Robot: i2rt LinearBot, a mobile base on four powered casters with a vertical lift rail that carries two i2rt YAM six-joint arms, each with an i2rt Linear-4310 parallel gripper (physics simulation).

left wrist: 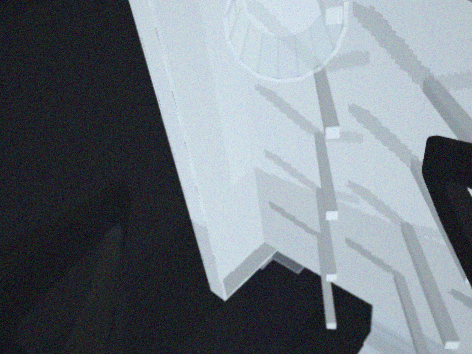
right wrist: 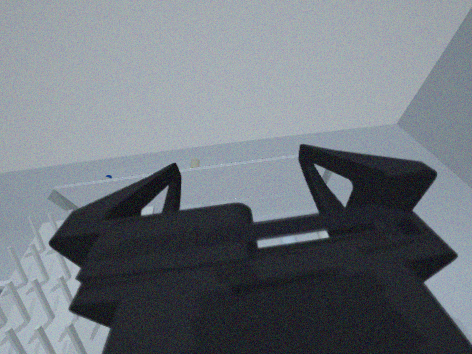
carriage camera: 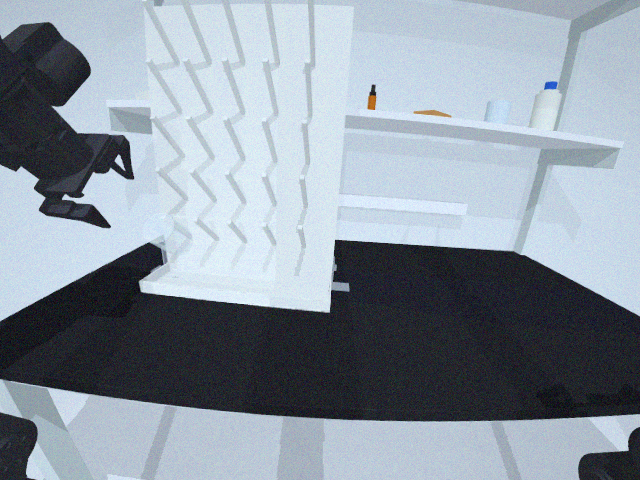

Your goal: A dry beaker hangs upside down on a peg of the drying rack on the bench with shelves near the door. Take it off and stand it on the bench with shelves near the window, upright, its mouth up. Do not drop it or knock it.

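Frame: origin at the left arm's base, x ahead, y left, z up, level; millimetres.
Seen in the pictures: left gripper, fingertip midpoint: [left wrist: 272, 175] [carriage camera: 119, 202]; right gripper, fingertip midpoint: [right wrist: 238, 160].
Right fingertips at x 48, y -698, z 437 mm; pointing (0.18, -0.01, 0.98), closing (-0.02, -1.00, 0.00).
Offsets run from my right fingertips to a thing's top centre. "spot": to the spot under its first point. Level surfaces: height alone.
The clear beaker @(dx +374, dy +699, dz -160 mm) [carriage camera: 161, 229] [left wrist: 280, 57] hangs at the lower left of the white drying rack [carriage camera: 329, 155] [left wrist: 187, 100]. In the left wrist view it is cut by the top edge, with its round rim facing the camera and a peg in it. My left gripper [carriage camera: 122, 202] [left wrist: 272, 175] is open, above and left of the beaker in the carriage view and apart from it. Its left finger is dim against the black bench @(dz -356 mm) [carriage camera: 387, 356]. My right gripper [right wrist: 238, 160] is open and empty, raised towards the wall and ceiling, away from the beaker. The window bench cannot be made out.
Rack pegs stick out in rows beside the beaker. Behind the rack, a wall shelf @(dz +82 mm) [carriage camera: 480, 130] bears an amber bottle @(spot: dx +667, dy +224, dz +150 mm) [carriage camera: 372, 99], a flat orange-brown piece @(spot: dx +683, dy +31, dz +130 mm) [carriage camera: 432, 113], a pale cylinder @(spot: dx +679, dy -176, dz +157 mm) [carriage camera: 497, 111] and a blue-capped white bottle @(spot: dx +701, dy -355, dz +188 mm) [carriage camera: 545, 109]. Rack pegs also show in the right wrist view.
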